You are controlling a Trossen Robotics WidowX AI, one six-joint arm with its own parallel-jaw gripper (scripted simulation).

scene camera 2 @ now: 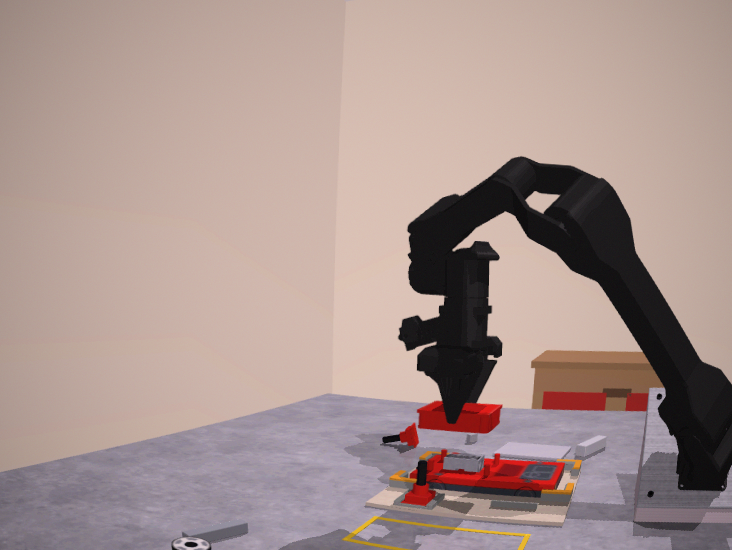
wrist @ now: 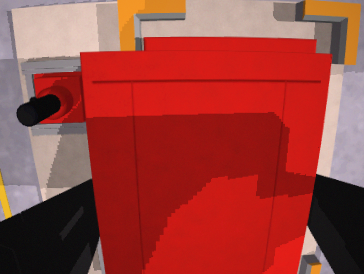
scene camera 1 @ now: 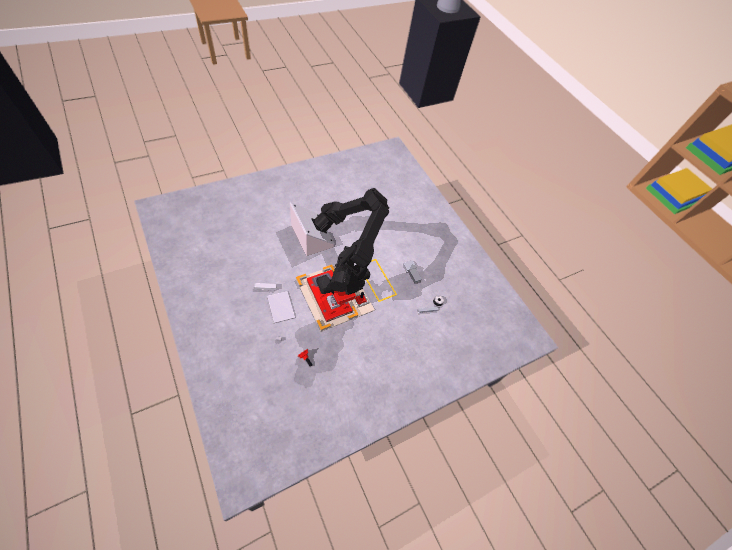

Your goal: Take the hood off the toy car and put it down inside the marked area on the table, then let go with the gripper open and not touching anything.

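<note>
A toy car [scene camera 2: 504,477] is visible, also in the wrist view as the toy car [wrist: 165,43] and in scene camera 1 as the toy car [scene camera 1: 329,314]. A hood [scene camera 2: 477,418] [wrist: 195,154] is carried by the gripper [scene camera 2: 460,417] [wrist: 202,187].
</note>
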